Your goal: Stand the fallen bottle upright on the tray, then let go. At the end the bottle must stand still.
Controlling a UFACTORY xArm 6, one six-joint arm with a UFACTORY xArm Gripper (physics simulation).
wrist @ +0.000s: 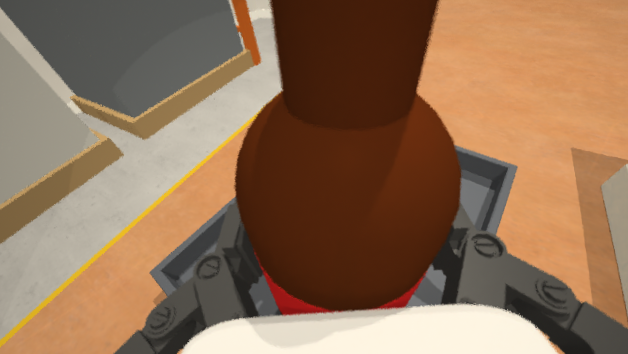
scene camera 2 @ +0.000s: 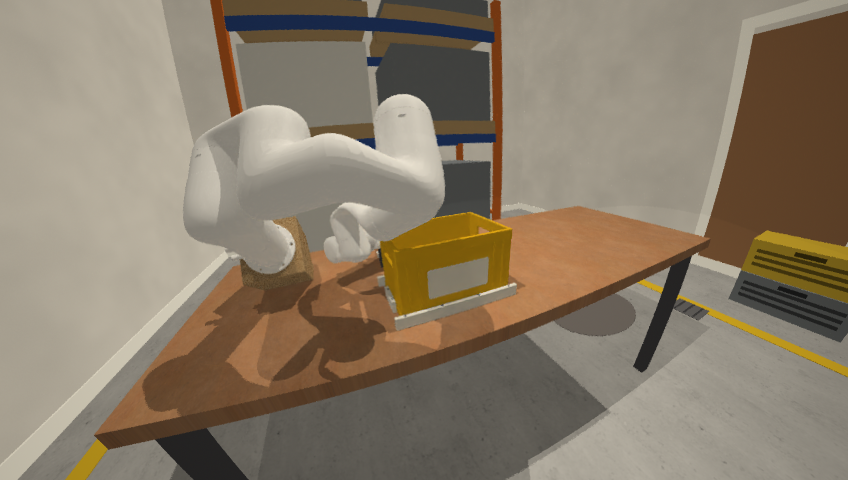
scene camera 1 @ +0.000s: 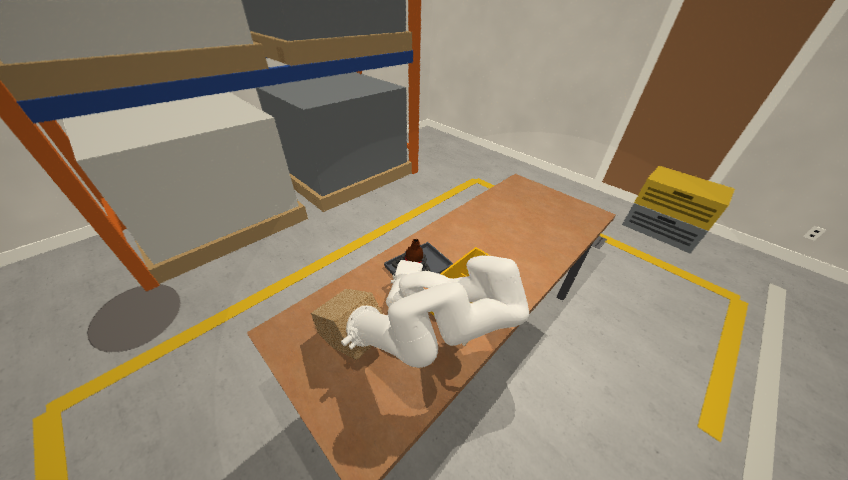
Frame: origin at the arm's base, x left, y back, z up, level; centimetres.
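Where they show: arm's base, origin of the base link: (scene camera 2: 269, 249) (scene camera 1: 364, 325).
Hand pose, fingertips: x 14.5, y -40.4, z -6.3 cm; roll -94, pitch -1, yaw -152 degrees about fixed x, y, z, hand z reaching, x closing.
Each offset is from my fingertips to the centre of the thing. Level surfaces: height alone.
The brown bottle {dx -1.3, dy +2.1, dz +2.4 cm} (scene camera 1: 414, 253) (wrist: 350, 200) with a red label stands upright, or very nearly so, over the dark grey tray {dx +0.3, dy -2.9, dz -8.2 cm} (scene camera 1: 439, 259) (wrist: 504, 192). My gripper (scene camera 1: 412, 262) (wrist: 335, 188) is shut on the bottle's body around the label, one dark finger on each side in the wrist view. The bottle's base is hidden behind the white hand, so I cannot tell whether it touches the tray floor. In scene camera 2, the bottle and tray are hidden behind the arm and the yellow crate.
The yellow crate {dx -29.0, dy +0.0, dz -0.7 cm} (scene camera 1: 468, 259) (scene camera 2: 410, 288) stands on a white base (scene camera 2: 458, 307) close beside the tray. The arm is mounted at a speckled brown block (scene camera 1: 342, 306) (scene camera 2: 302, 261) on the wooden table {dz -9.4 cm} (scene camera 1: 535, 220) (scene camera 2: 595, 249). A storage rack (scene camera 1: 414, 118) (scene camera 2: 497, 118) stands beyond the table.
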